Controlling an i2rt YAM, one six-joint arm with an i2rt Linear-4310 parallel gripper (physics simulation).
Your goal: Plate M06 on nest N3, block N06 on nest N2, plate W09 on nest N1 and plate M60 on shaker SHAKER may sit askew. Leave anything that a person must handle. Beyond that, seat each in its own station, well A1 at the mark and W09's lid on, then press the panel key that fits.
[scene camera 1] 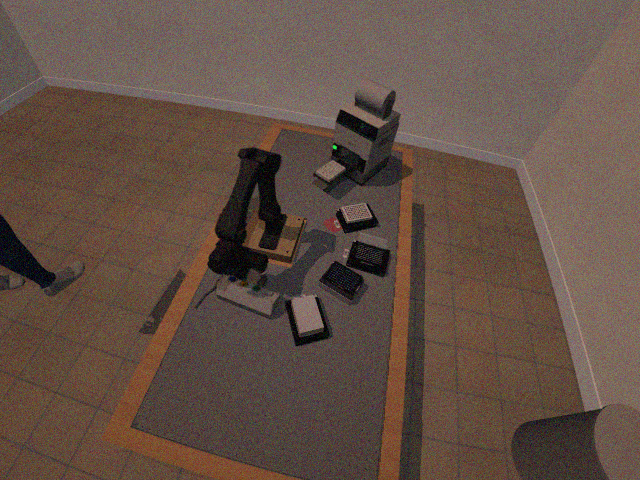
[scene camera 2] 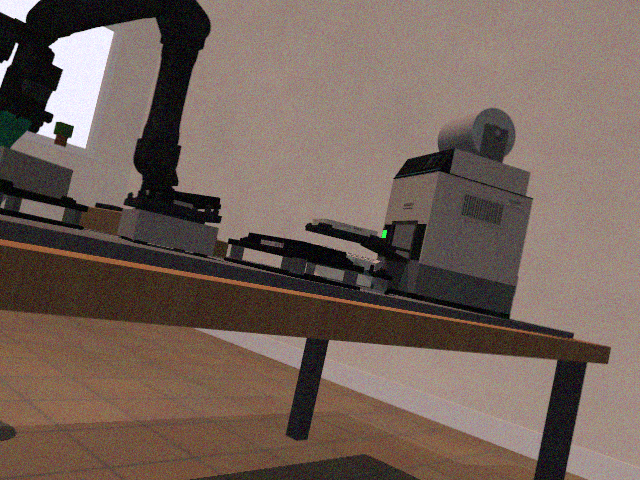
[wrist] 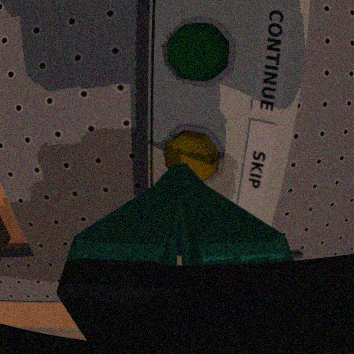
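My gripper (wrist: 179, 175) (scene camera 2: 11, 129) is shut and empty. In the wrist view its green fingertips overlap the lower edge of the yellow SKIP key (wrist: 196, 150); contact cannot be told. The green CONTINUE key (wrist: 198, 51) is above it in that view. The key panel (scene camera 1: 245, 298) lies below the arm. A white-topped plate (scene camera 1: 308, 314) (scene camera 2: 35, 173) sits on a black nest near the panel. A dark plate (scene camera 1: 342, 279) is on a low grey box (scene camera 2: 168, 230). Another dark plate (scene camera 1: 369, 256) and a pale welled plate (scene camera 1: 356, 212) sit on nests. Plate labels are unreadable.
The grey instrument (scene camera 1: 364, 135) (scene camera 2: 473, 227) shows a green light and a pale plate (scene camera 1: 329, 171) (scene camera 2: 345, 226) on its extended tray. A red mark (scene camera 1: 332, 224) lies beside the pale welled plate's nest. A person's legs (scene camera 1: 24, 258) are left of the table.
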